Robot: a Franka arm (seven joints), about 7 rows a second.
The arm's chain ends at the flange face. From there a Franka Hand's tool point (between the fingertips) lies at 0.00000 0.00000 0.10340 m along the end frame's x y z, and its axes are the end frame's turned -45 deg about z.
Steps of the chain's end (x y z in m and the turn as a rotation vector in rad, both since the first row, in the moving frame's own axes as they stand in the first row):
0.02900, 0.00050, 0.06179, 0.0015, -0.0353, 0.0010
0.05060, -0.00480, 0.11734, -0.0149, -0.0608, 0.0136
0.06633, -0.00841, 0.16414, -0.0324, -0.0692, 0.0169
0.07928, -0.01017, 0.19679, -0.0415, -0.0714, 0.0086
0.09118, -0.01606, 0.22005, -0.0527, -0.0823, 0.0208
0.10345, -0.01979, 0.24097, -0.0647, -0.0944, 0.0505
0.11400, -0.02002, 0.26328, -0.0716, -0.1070, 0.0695
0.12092, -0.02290, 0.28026, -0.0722, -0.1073, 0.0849
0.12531, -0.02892, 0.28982, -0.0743, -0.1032, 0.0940
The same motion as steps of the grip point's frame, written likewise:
0.01768, 0.01817, 0.06173, 0.0260, -0.0239, 0.0010
0.03367, 0.02899, 0.11714, 0.0325, -0.0535, 0.0136
0.04545, 0.03821, 0.16384, 0.0260, -0.0718, 0.0169
0.05501, 0.04665, 0.19644, 0.0211, -0.0798, 0.0086
0.06600, 0.05085, 0.21956, 0.0209, -0.0955, 0.0208
0.07560, 0.05670, 0.24029, 0.0210, -0.1125, 0.0505
0.08184, 0.06342, 0.26242, 0.0250, -0.1263, 0.0695
0.08873, 0.06620, 0.27940, 0.0248, -0.1269, 0.0849
0.09623, 0.06545, 0.28899, 0.0204, -0.1255, 0.0940

